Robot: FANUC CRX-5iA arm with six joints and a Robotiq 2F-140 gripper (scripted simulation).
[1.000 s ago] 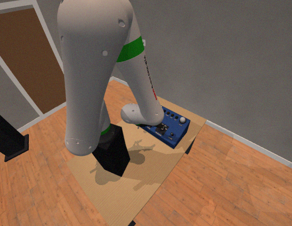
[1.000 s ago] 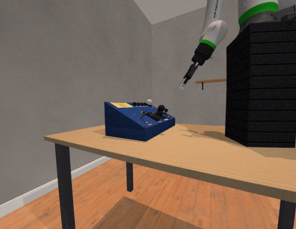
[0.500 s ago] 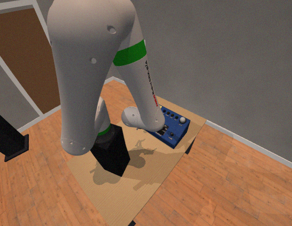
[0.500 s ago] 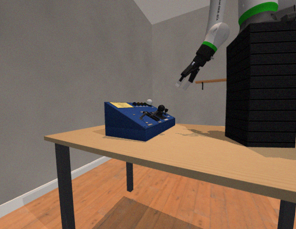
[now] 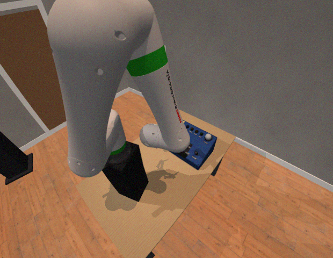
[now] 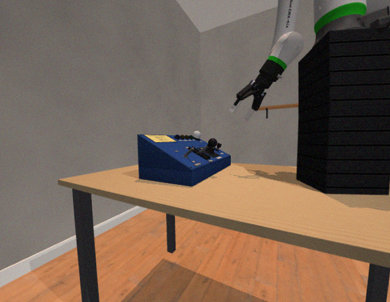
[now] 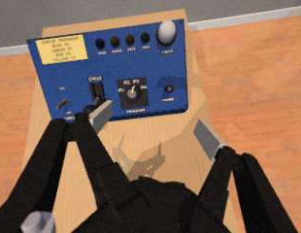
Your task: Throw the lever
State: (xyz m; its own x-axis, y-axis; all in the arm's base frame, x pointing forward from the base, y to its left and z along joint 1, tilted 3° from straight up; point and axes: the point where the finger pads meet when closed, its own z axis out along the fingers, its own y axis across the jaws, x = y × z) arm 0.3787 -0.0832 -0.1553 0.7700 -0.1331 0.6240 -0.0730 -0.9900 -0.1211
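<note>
The black lever is 200 mm to the left of my hand, 160 mm below it and 70 mm ahead of it. Also, from my hand: rotary program selector (170 mm below, 130 mm ahead, 90 mm to the left); blue console (200 mm below, 150 mm to the left, 140 mm ahead); small knob (170 mm below, 140 mm ahead, 30 mm to the right).
</note>
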